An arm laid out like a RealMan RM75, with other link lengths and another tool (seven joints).
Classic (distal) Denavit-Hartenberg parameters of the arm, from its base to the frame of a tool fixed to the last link. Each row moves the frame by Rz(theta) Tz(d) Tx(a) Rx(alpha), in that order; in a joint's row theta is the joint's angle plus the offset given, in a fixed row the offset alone. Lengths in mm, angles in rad.
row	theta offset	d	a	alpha
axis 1	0	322.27	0	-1.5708
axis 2	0	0	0	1.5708
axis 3	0	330.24	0	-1.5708
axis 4	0	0	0	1.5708
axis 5	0	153.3	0	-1.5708
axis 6	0	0	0	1.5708
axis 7	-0.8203	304.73	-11.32	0.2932
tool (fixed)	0	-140.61	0	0
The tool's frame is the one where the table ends.
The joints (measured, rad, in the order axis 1, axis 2, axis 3, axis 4, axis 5, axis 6, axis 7), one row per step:
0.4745 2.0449 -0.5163 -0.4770 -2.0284 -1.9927 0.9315
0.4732 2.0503 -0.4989 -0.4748 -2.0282 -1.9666 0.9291
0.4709 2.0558 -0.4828 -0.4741 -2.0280 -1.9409 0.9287
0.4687 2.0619 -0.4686 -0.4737 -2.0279 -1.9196 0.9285
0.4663 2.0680 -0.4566 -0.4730 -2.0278 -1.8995 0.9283
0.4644 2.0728 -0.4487 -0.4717 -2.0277 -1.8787 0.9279
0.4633 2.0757 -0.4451 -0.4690 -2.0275 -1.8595 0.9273
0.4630 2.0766 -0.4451 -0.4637 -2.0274 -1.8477 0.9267
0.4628 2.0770 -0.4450 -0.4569 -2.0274 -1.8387 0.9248
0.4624 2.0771 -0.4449 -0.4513 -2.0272 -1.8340 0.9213
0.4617 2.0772 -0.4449 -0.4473 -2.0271 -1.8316 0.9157
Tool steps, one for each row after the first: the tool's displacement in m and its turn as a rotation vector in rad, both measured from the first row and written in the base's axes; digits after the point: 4 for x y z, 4 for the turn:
0.0005 0.0042 -0.0028 0.0244 -0.0032 -0.0247
0.0014 0.0080 -0.0053 0.0466 -0.0072 -0.0506
0.0019 0.0109 -0.0079 0.0646 -0.0091 -0.0732
0.0024 0.0133 -0.0104 0.0799 -0.0110 -0.0945
0.0033 0.0156 -0.0129 0.0926 -0.0158 -0.1139
0.0044 0.0175 -0.0149 0.1014 -0.0220 -0.1299
0.0050 0.0184 -0.0164 0.1034 -0.0253 -0.1395
0.0054 0.0188 -0.0176 0.1042 -0.0266 -0.1469
0.0057 0.0188 -0.0184 0.1052 -0.0265 -0.1501
0.0060 0.0186 -0.0190 0.1075 -0.0265 -0.1501

